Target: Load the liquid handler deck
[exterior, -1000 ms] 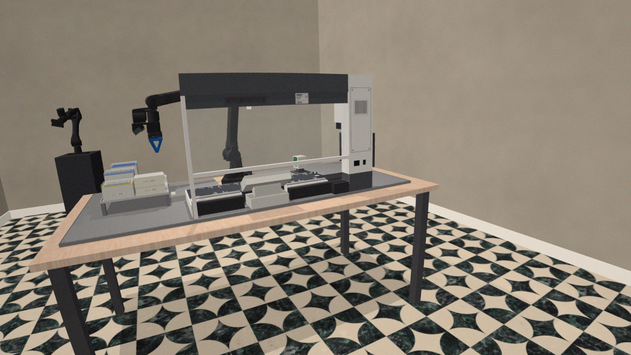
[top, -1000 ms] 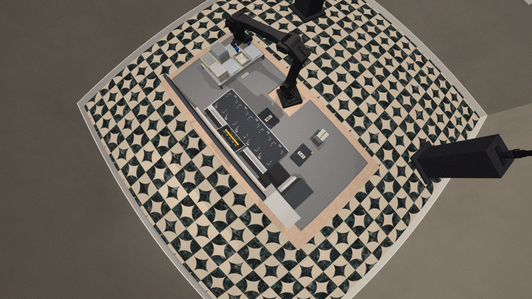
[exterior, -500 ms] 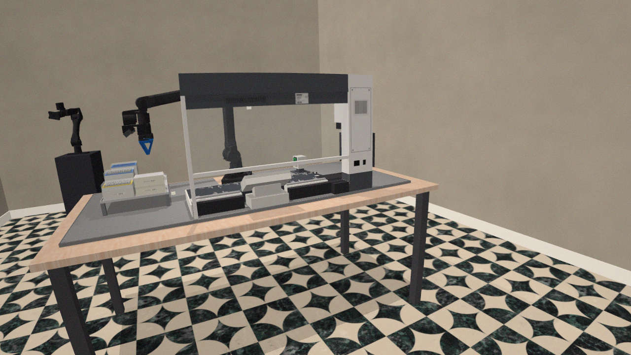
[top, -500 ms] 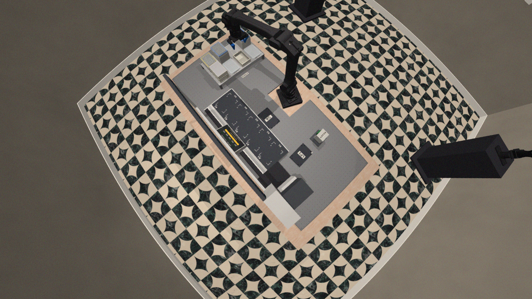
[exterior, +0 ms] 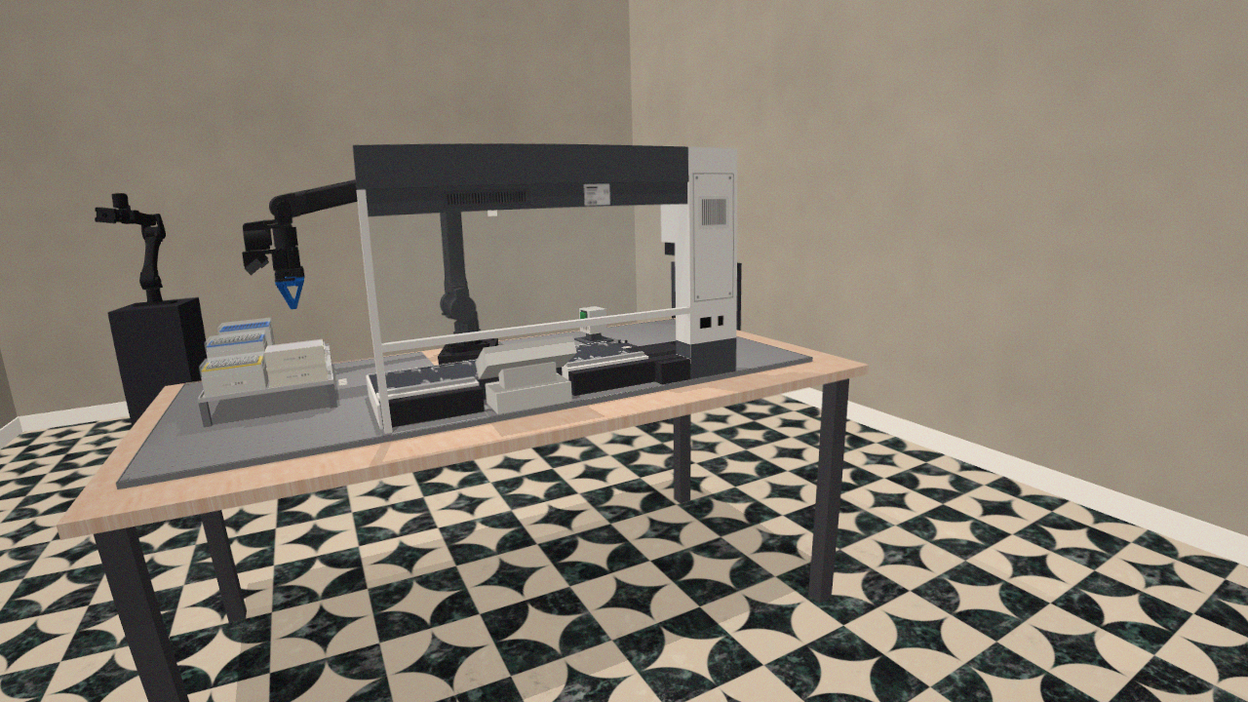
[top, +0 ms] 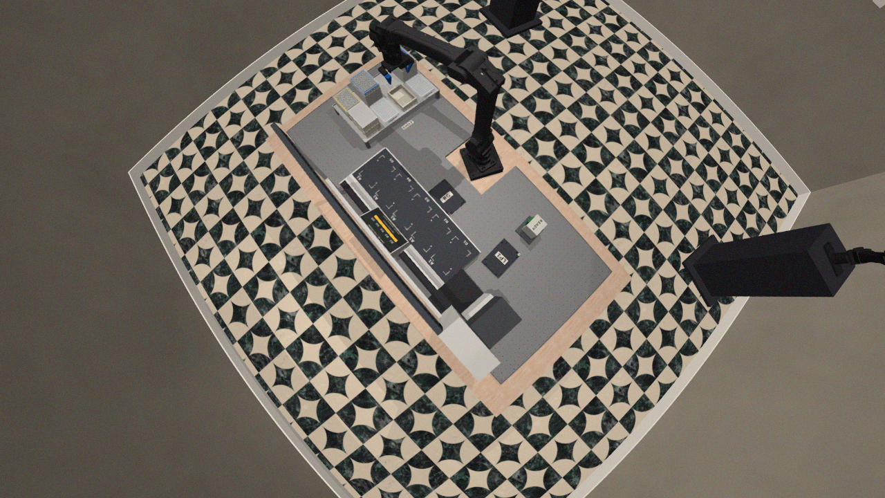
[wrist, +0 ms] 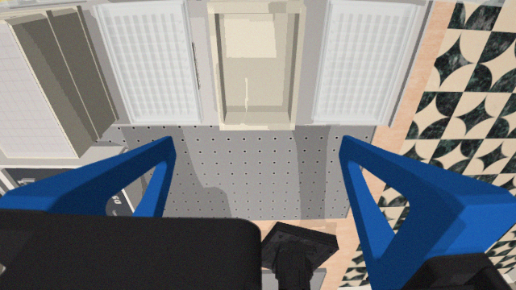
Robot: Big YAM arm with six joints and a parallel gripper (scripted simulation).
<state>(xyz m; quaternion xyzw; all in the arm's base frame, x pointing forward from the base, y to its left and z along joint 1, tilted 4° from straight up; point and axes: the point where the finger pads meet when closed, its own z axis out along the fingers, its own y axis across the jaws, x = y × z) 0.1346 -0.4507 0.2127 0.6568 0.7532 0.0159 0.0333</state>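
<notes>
My gripper is now 14 cm above the cream one-well reservoir. Also, from my hand: clear plate lid 11 cm ahead, 1 cm to the left, 14 cm below; shelf label 4 cm ahead, 10 cm to the left, 21 cm below; shelf 6 cm ahead, 6 cm to the right, 16 cm below.
</notes>
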